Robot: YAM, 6 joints.
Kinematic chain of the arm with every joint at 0, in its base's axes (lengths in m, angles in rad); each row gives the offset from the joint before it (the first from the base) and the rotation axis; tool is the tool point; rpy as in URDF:
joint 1: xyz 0 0 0.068 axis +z
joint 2: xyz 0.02 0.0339 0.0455 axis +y
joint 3: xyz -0.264 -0.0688 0 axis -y
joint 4: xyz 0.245 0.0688 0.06 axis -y
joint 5: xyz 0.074 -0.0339 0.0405 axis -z
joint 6: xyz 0.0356 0 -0.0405 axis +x
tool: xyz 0 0 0 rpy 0 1.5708 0
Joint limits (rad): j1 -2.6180..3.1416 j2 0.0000..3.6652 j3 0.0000..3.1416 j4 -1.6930..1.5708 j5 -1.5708..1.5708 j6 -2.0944..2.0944
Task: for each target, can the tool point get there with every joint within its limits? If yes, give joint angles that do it. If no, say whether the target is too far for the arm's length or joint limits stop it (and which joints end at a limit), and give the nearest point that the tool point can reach.
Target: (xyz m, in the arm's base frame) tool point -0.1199 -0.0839 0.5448
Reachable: yes | joints 0.4963 0.5850 2.0910 -1.1459 0.4874 0.6180
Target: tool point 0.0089 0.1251 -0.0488
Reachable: yes | joints 1.4439 2.6323 0.7264 -0.8605 -0.1973 0.1897
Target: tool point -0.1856 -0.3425 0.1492
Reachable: yes | joints -2.1498 2.0148 0.9237 0.9451 -1.1201 1.0544
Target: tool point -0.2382 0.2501 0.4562
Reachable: yes | joints 2.3575 1.6215 1.9228 -0.7903 0.2520 -1.7210
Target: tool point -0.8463 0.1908 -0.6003
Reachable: no: too far | nearest point -0.4997 0.1127 -0.2663 | short by 0.488 m
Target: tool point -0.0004 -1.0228 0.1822
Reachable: no: too far | nearest point -0.0003 -0.6444 0.1563 | short by 0.379 m
